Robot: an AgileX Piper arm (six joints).
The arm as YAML. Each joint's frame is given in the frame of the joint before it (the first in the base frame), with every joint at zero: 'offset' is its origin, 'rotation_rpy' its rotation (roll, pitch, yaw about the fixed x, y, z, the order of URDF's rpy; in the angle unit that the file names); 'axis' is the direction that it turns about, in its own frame. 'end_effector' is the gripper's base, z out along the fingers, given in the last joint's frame.
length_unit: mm
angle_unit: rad
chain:
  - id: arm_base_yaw
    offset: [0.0, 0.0, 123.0]
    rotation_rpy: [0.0, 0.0, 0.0]
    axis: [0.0, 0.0, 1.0]
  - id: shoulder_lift
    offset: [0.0, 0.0, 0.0]
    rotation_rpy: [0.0, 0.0, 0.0]
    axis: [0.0, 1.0, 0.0]
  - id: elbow
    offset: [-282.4, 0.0, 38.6]
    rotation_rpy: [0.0, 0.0, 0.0]
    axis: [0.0, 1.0, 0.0]
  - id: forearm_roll
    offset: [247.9, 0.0, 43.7]
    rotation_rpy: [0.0, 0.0, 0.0]
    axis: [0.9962, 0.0, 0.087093]
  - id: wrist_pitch
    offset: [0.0, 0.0, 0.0]
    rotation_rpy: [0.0, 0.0, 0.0]
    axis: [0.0, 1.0, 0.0]
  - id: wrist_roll
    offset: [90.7, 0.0, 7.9]
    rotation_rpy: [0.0, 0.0, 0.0]
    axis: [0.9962, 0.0, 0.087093]
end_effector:
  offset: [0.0, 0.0, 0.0]
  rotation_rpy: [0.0, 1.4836, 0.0]
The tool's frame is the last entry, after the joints.
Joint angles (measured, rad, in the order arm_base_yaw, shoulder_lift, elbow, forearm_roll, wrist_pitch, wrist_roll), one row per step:
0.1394, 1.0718, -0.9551, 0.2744, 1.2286, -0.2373
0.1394, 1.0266, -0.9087, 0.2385, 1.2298, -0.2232
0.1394, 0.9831, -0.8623, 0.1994, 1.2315, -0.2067
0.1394, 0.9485, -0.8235, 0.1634, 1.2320, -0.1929
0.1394, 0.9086, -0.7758, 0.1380, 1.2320, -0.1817
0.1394, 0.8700, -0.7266, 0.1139, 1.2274, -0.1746
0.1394, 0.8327, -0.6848, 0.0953, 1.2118, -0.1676
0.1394, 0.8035, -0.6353, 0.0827, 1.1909, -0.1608
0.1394, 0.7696, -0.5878, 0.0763, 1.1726, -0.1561
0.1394, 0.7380, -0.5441, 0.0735, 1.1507, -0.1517
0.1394, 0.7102, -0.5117, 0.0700, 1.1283, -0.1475
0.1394, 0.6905, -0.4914, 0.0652, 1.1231, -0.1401
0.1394, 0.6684, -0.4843, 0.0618, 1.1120, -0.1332
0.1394, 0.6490, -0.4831, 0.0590, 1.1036, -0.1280
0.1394, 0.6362, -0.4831, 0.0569, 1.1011, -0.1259
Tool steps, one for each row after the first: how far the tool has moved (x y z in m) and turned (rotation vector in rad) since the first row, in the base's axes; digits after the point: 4 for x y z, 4 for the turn. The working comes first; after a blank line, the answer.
Tool pose at each row, in the base's axes (x y z in m, rotation vector in rad; the steps are taken from these numbers as rounded here):
0.1732, 0.0478, 0.3205, -0.4524, 2.7587, 0.3619
0.1616, 0.0431, 0.3146, -0.4440, 2.7708, 0.3157
0.1505, 0.0383, 0.3078, -0.4331, 2.7850, 0.2655
0.1418, 0.0340, 0.3016, -0.4246, 2.7969, 0.2186
0.1317, 0.0304, 0.2936, -0.4166, 2.8095, 0.1858
0.1222, 0.0270, 0.2848, -0.4132, 2.8187, 0.1536
0.1147, 0.0243, 0.2779, -0.4059, 2.8103, 0.1279
0.1082, 0.0222, 0.2679, -0.3978, 2.8119, 0.1111
0.1011, 0.0206, 0.2587, -0.3910, 2.8087, 0.1026
0.0950, 0.0195, 0.2503, -0.3828, 2.8002, 0.0988
0.0906, 0.0185, 0.2444, -0.3745, 2.7837, 0.0940
0.0869, 0.0176, 0.2406, -0.3653, 2.7807, 0.0890
0.0847, 0.0170, 0.2409, -0.3538, 2.7561, 0.0855
0.0830, 0.0165, 0.2425, -0.3448, 2.7307, 0.0828
0.0818, 0.0161, 0.2436, -0.3412, 2.7158, 0.0805

-0.0116, -0.0047, -0.0059, -0.0320, 0.0013, -0.0116
-0.0227, -0.0095, -0.0127, -0.0669, 0.0045, -0.0254
-0.0314, -0.0138, -0.0189, -0.0994, 0.0070, -0.0369
-0.0415, -0.0174, -0.0269, -0.1227, 0.0133, -0.0462
-0.0510, -0.0208, -0.0357, -0.1455, 0.0169, -0.0522
-0.0585, -0.0235, -0.0426, -0.1602, 0.0045, -0.0605
-0.0650, -0.0256, -0.0526, -0.1707, 0.0033, -0.0681
-0.0721, -0.0272, -0.0618, -0.1750, -0.0013, -0.0738
-0.0782, -0.0283, -0.0702, -0.1750, -0.0104, -0.0802
-0.0826, -0.0293, -0.0761, -0.1741, -0.0275, -0.0869
-0.0863, -0.0302, -0.0799, -0.1758, -0.0314, -0.0940
-0.0885, -0.0308, -0.0796, -0.1723, -0.0562, -0.1031
-0.0902, -0.0313, -0.0780, -0.1683, -0.0817, -0.1105
-0.0914, -0.0317, -0.0769, -0.1667, -0.0967, -0.1137

